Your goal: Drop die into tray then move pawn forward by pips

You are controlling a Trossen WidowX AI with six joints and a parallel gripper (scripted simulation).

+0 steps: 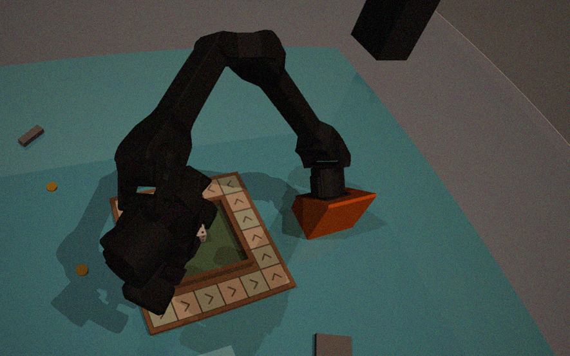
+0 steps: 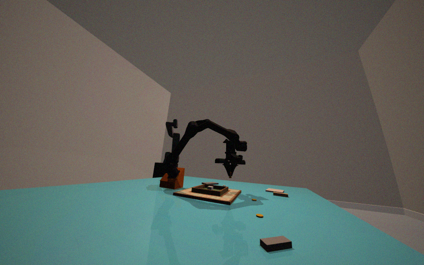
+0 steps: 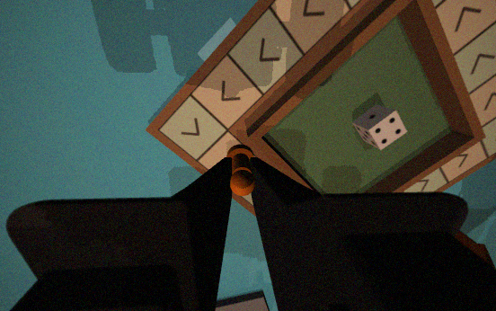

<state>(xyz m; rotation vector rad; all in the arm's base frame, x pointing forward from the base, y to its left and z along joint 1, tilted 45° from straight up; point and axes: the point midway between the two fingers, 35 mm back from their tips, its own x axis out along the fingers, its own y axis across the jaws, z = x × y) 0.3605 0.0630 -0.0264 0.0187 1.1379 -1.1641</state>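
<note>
My gripper tip is now 9 cm to the left of the white die, 9 cm past it and 7 cm above it. Also, from my gripper tip: orange pawn 1 cm above; then green dice tray 9 cm below, 9 cm behind, 8 cm to the right; then white disc 22 cm to the left, 9 cm below, 9 cm behind.
</note>
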